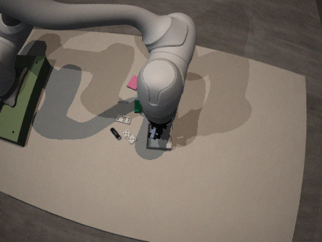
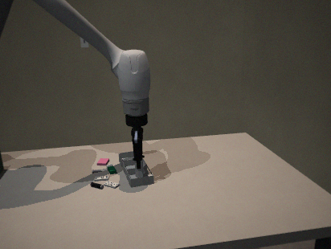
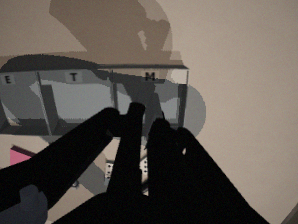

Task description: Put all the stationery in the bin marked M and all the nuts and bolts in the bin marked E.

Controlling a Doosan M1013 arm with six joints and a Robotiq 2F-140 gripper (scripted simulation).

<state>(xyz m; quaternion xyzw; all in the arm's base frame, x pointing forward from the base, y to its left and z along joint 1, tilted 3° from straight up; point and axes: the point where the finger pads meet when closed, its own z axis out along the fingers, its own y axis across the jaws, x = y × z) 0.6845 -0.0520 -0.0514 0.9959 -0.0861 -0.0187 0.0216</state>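
The grey three-compartment bin row lies 8 cm to the left of my hand, 3 cm below it and 1 cm behind it. Round my hand: green eraser (11 cm to the left, 10 cm behind, 4 cm below); then grey bolt (17 cm behind, 10 cm to the left, 4 cm below); then small black cylinder (15 cm behind, 4 cm below, 3 cm to the right).
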